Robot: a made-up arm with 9 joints. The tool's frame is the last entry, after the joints.
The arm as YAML. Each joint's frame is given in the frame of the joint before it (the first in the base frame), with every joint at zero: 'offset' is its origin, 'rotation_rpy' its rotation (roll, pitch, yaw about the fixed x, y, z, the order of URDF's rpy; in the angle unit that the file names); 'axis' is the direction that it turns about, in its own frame. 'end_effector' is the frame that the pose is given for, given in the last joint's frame.
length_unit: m
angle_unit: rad
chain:
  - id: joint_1
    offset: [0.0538, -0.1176, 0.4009]
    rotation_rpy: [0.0, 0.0, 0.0]
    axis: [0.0, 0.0, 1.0]
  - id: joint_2
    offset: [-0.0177, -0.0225, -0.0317]
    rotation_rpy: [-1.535, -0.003, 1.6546]
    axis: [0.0, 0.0, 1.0]
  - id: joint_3
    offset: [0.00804, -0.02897, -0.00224]
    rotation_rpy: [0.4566, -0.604, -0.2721]
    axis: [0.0, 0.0, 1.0]
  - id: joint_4
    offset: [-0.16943, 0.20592, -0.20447]
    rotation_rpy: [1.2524, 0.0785, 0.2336]
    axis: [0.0, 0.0, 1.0]
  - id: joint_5
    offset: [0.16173, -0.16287, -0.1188]
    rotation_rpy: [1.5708, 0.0, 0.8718]
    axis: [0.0, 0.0, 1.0]
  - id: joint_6
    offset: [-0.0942, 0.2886, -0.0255]
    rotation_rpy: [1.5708, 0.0, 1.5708]
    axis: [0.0, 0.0, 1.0]
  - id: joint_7
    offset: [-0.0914, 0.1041, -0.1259]
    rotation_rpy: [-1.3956, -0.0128, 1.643]
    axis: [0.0, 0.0, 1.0]
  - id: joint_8
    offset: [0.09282, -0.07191, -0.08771]
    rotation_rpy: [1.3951, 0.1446, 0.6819]
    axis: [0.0, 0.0, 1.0]
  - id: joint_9
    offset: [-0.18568, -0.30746, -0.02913]
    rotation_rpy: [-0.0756, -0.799, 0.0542]
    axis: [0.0, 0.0, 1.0]
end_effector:
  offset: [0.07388, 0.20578, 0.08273]
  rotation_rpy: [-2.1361, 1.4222, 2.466]
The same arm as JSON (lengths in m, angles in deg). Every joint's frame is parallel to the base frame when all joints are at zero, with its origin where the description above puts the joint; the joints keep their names.
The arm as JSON. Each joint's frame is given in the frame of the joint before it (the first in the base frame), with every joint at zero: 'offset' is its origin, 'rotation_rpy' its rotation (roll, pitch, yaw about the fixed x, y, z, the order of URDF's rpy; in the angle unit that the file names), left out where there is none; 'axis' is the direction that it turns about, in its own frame. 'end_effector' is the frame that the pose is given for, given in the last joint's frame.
{
  "length_unit": "m",
  "angle_unit": "deg",
  "chain": [
    {
      "id": "joint_1",
      "offset": [
        0.0538,
        -0.1176,
        0.4009
      ],
      "axis": [
        0.0,
        0.0,
        1.0
      ]
    },
    {
      "id": "joint_2",
      "offset": [
        -0.0177,
        -0.0225,
        -0.0317
      ],
      "axis": [
        -0.995839,
        -0.083803,
        0.035801
      ]
    },
    {
      "id": "joint_3",
      "offset": [
        0.0026,
        0.0082,
        0.0289
      ],
      "axis": [
        -0.674328,
        -0.669228,
        0.312113
      ]
    },
    {
      "id": "joint_4",
      "offset": [
        0.1623,
        0.0048,
        -0.2942
      ],
      "axis": [
        0.0,
        0.0,
        1.0
      ]
    },
    {
      "id": "joint_5",
      "offset": [
        0.0206,
        0.2286,
        -0.1188
      ],
      "axis": [
        0.0,
        1.0,
        0.0
      ]
    },
    {
      "id": "joint_6",
      "offset": [
        0.0942,
        -0.0255,
        0.2886
      ],
      "axis": [
        -1.0,
        0.0,
        0.0
      ]
    },
    {
      "id": "joint_7",
      "offset": [
        0.1259,
        0.1041,
        -0.0914
      ],
      "axis": [
        -0.174295,
        -0.073198,
        -0.981969
      ]
    },
    {
      "id": "joint_8",
      "offset": [
        -0.0567,
        0.099,
        0.092
      ],
      "axis": [
        -0.77531,
        0.625808,
        -0.085201
      ]
    },
    {
      "id": "joint_9",
      "offset": [
        -0.1102,
        -0.1405,
        0.313
      ],
      "axis": [
        -0.988995,
        -0.124899,
        -0.0793
      ]
    }
  ],
  "end_effector": {
    "offset": [
      -0.0713,
      0.0411,
      -0.2188
    ],
    "rotation_rpy": [
      0.0,
      0.0,
      -0.01
    ]
  }
}

